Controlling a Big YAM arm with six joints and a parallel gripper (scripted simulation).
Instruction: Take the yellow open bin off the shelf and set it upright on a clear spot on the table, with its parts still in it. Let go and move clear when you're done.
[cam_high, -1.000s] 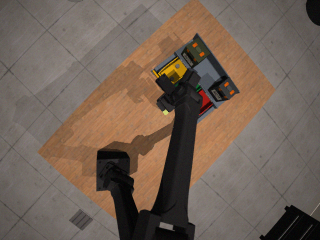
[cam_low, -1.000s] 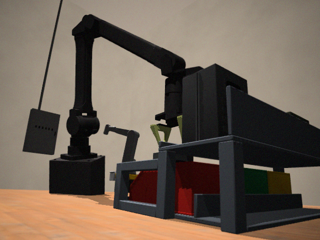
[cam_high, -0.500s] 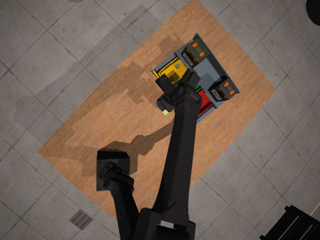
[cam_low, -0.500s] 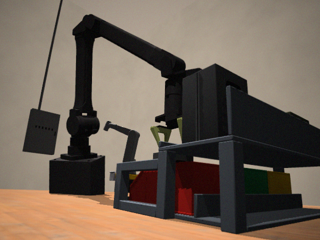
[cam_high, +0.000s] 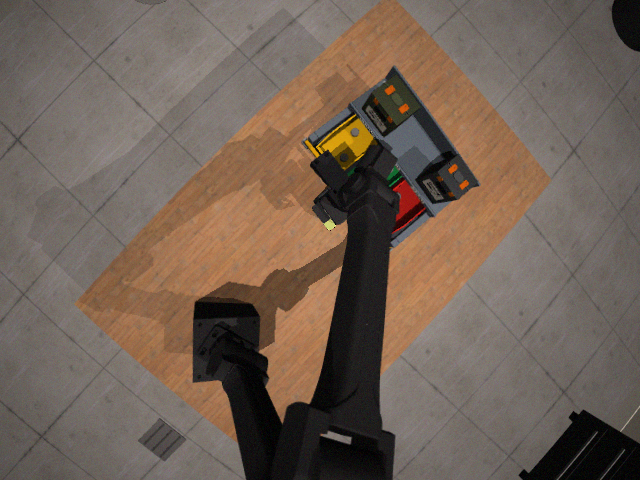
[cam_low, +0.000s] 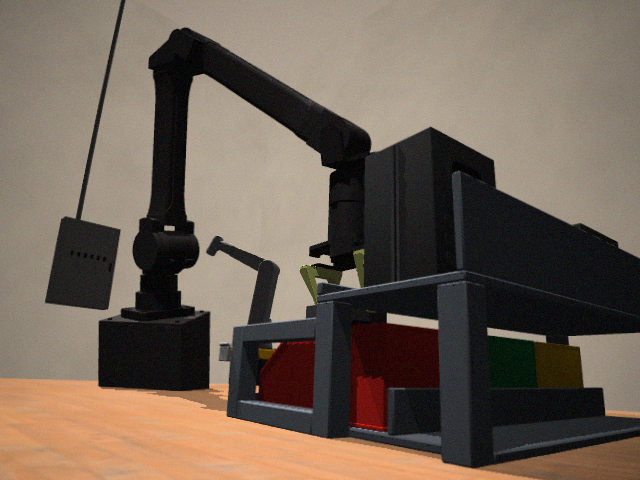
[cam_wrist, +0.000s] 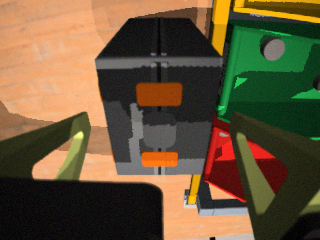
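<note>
Now: the thin yellow rod 7 cm below my hand, 4 cm ahead of it and 2 cm to the right of it. Also, from my hand: red bin (15 cm to the right, 11 cm ahead, 8 cm below); green bin (14 cm ahead, 8 cm below, 5 cm to the right); yellow open bin (17 cm ahead, 8 cm below, 6 cm to the left).
</note>
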